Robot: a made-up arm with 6 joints. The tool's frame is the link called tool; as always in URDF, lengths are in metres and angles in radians.
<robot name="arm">
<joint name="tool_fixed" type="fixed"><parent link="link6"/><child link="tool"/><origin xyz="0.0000 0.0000 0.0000" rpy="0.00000 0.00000 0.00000"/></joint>
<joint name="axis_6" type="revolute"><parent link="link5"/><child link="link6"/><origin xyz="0.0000 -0.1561 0.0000" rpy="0.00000 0.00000 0.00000"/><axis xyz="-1 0 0"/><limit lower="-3.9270" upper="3.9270"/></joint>
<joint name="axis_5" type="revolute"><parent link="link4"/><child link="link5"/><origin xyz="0.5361 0.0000 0.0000" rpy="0.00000 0.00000 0.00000"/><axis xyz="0 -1 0"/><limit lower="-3.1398" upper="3.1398"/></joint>
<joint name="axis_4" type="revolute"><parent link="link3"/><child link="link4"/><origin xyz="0.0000 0.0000 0.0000" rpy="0.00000 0.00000 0.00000"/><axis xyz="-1 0 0"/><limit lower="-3.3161" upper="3.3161"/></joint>
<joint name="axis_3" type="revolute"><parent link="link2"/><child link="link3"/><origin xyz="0.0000 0.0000 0.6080" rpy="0.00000 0.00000 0.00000"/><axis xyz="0 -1 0"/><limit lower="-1.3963" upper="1.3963"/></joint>
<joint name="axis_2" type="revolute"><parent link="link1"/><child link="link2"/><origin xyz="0.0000 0.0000 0.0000" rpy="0.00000 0.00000 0.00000"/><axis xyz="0 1 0"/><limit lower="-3.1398" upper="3.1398"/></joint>
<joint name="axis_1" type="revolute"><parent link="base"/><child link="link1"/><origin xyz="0.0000 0.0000 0.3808" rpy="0.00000 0.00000 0.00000"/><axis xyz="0 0 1"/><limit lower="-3.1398" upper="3.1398"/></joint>
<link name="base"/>
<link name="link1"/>
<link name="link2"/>
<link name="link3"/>
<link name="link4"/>
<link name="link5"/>
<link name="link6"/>
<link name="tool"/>
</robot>
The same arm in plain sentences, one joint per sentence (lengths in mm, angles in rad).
The arm has six revolute joints in a row. What follows holds with every joint at zero, and every direction is one of the base frame's. The first joint lies 380.8 mm along +z from the base frame's origin and rotates about +z, from -3.1398 to 3.1398 rad. The second joint lies at the same point as the first joint and rotates about +y, from -3.1398 to 3.1398 rad. The third joint lies 608 mm along +z from the second joint and rotates about -y, from -1.3963 to 1.3963 rad. The fourth joint lies at the same point as the third joint and rotates about -x, from -3.3161 to 3.3161 rad. The fifth joint lies 536.1 mm along +x from the fourth joint and rotates about -y, from -3.1398 to 3.1398 rad. The sixth joint lies 156.1 mm along -y from the fifth joint and rotates about -x, from -3.927 to 3.927 rad. The tool frame, which is the frame that the pose is given for, lies at the same point as the sixth joint; its axes are parallel to the base frame's.
